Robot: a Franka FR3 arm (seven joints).
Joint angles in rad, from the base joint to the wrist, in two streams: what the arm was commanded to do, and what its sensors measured. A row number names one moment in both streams.
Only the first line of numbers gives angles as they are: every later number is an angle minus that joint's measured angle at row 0.
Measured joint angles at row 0:
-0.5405, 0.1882, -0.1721, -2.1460, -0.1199, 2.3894, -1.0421
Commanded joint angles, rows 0 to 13:
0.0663, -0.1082, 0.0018, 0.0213, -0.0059, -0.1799, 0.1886
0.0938, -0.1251, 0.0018, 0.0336, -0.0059, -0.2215, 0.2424
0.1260, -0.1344, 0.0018, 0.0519, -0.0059, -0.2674, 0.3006
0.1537, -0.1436, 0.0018, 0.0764, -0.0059, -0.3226, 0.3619
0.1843, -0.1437, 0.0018, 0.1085, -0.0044, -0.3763, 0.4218
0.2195, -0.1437, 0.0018, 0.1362, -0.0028, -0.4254, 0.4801
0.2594, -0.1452, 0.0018, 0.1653, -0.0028, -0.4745, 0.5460
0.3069, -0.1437, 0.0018, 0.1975, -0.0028, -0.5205, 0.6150
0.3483, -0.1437, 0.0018, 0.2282, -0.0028, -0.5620, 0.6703
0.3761, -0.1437, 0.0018, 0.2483, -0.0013, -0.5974, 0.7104
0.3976, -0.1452, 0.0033, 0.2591, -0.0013, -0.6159, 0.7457
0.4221, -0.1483, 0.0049, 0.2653, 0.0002, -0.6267, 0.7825
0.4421, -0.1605, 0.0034, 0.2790, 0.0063, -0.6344, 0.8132
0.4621, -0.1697, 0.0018, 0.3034, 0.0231, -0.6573, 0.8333
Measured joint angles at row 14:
0.4154, -0.1542, 0.0129, 0.2469, 0.0001, -0.5933, 0.7613
